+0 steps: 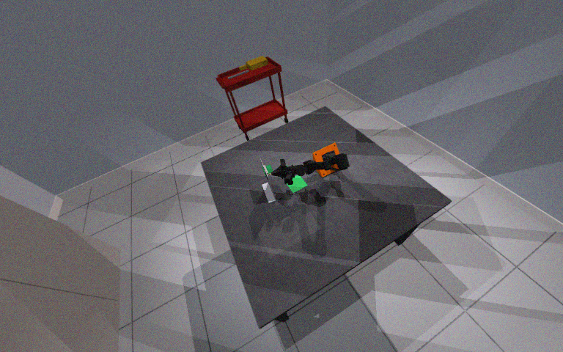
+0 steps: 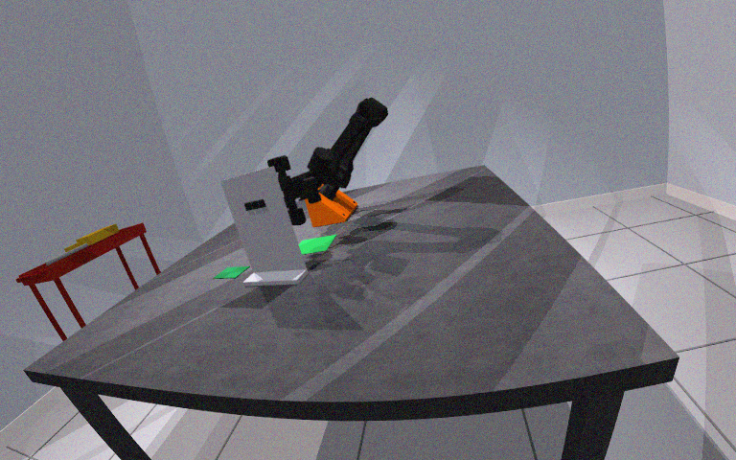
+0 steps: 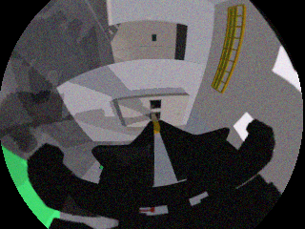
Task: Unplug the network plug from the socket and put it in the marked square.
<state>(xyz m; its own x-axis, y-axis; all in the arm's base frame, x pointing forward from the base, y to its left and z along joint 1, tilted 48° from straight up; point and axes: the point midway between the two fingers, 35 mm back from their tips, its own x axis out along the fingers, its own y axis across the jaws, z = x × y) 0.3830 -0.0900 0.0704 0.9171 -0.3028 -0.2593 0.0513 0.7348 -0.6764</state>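
Now: the green marked square 150 mm behind my gripper tip, 30 mm to the left of it and 190 mm below it. Round my gripper tip: grey upright panel (40 mm ahead, 10 mm to the right, 70 mm below).
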